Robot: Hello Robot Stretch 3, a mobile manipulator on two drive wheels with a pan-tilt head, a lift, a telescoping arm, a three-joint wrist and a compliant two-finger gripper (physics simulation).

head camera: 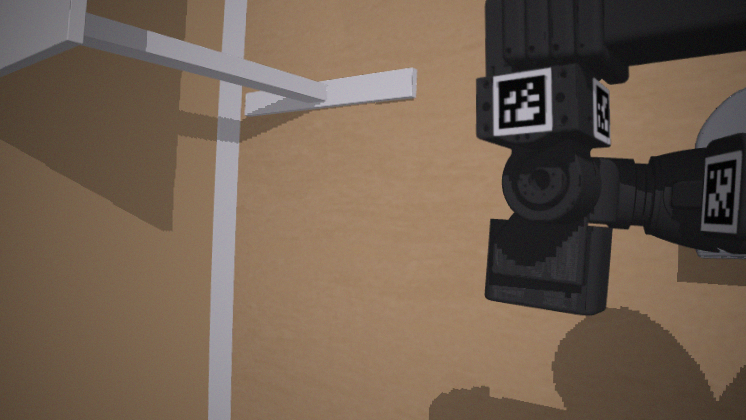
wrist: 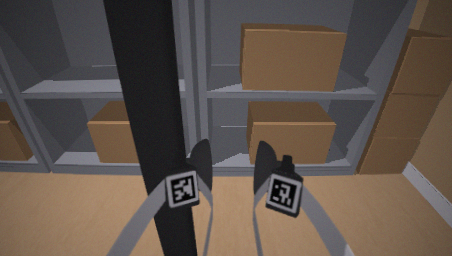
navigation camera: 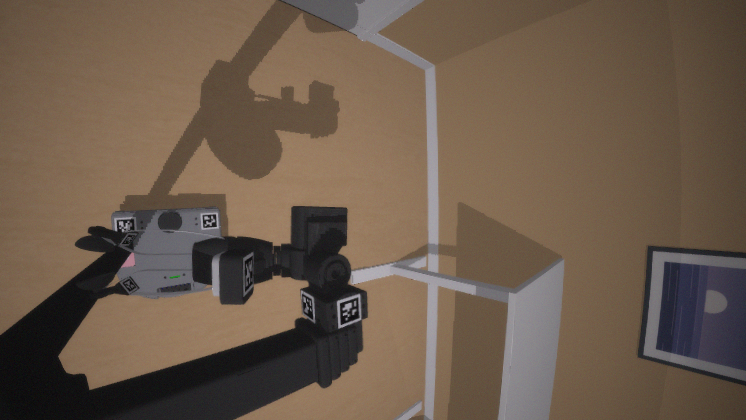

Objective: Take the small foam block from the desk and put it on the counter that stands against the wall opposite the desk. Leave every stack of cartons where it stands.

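Frame: origin at the robot's base, x ahead, y left, z up, level; centimetres.
Seen in the pictures: gripper, between the fingertips: (wrist: 233, 158) (navigation camera: 78, 262); robot's base, origin of its link: (navigation camera: 169, 221).
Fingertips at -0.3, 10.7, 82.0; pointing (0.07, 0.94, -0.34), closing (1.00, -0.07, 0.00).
Note:
Offsets run from my fingertips to a thing's middle, as dx, dy, dz. Level surfaces: height alone.
My gripper (navigation camera: 96, 262) (wrist: 233, 158) is open, with its two dark fingertips apart and no object between them. In the navigation camera view it hangs over the robot's grey base. The wrist shows at the right of the head camera view, but the fingertips do not. Part of a white desk @(dz +13.0) (head camera: 36, 31) (navigation camera: 532, 333), with a leg and a flat foot, stands by a wall. A stack of cartons @(+100.1, +105.1, -41.5) (wrist: 400, 112) stands right of the shelves in the wrist view. The foam block does not show in these views, and I cannot make out the counter.
Grey shelving (wrist: 290, 95) holds separate cartons @(+33.5, +100.3, -15.2) (wrist: 292, 60) @(+40.1, +100.1, -60.9) (wrist: 295, 142) in the wrist view. A dark vertical bar (wrist: 147, 100) crosses that view left of centre. The desk's foot (head camera: 370, 86) reaches out over the floor. A framed picture (navigation camera: 699, 313) hangs on the wall.

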